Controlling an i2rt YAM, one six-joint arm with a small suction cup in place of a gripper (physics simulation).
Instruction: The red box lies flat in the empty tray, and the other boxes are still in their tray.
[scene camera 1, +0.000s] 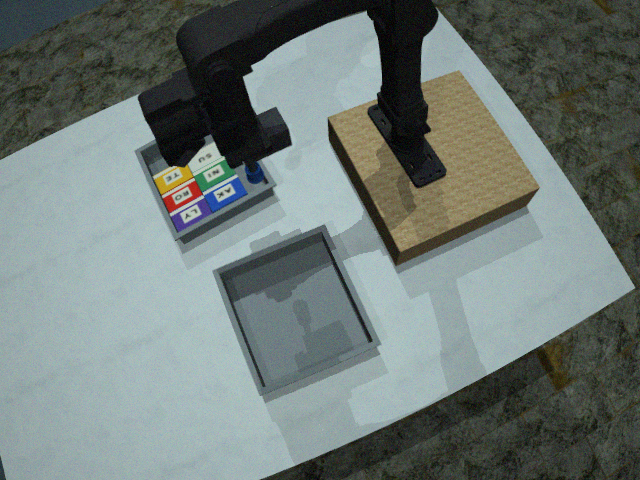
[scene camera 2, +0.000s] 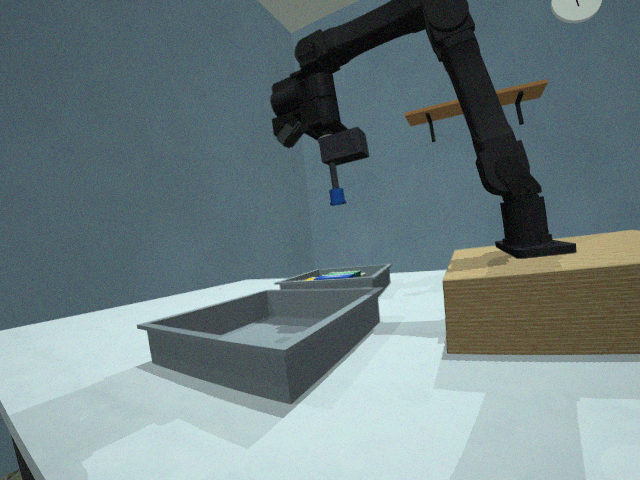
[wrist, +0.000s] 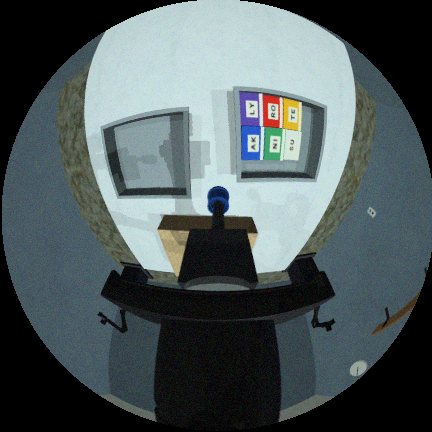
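Note:
The red box, labelled RO, lies between the purple box and the yellow box in the filled tray. The blue box, green box and white box lie beside them. The other tray is empty. My suction cup is open and holds nothing; it hangs high in the air, apart from the boxes.
The wooden block carries the arm's base and stands beside the two trays. Both trays have raised walls. A wall shelf and a clock are on the wall behind.

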